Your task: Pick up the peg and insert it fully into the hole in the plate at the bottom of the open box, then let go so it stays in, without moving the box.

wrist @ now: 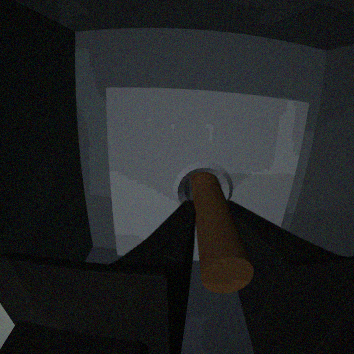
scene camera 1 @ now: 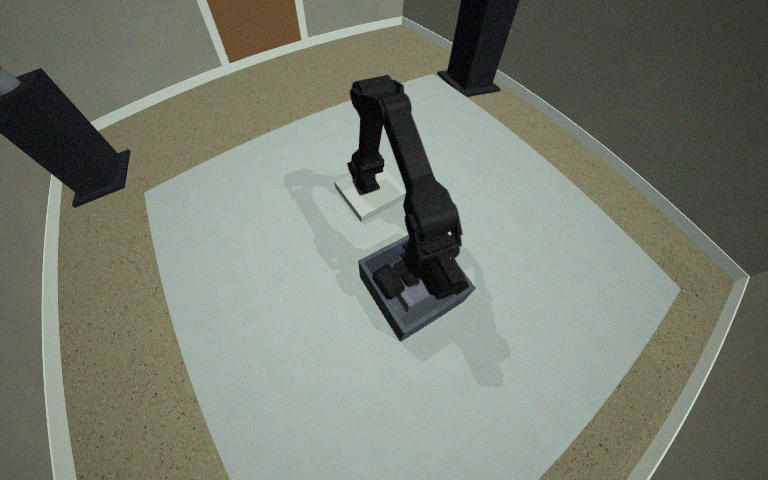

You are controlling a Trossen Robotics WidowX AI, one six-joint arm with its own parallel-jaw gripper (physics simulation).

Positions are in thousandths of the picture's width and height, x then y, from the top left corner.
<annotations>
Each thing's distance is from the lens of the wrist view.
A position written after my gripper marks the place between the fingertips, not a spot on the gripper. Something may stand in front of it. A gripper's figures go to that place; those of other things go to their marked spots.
my gripper (wrist: 583, 592): 0.10 m
grey box (wrist: 179, 179): 0.15 m
</annotations>
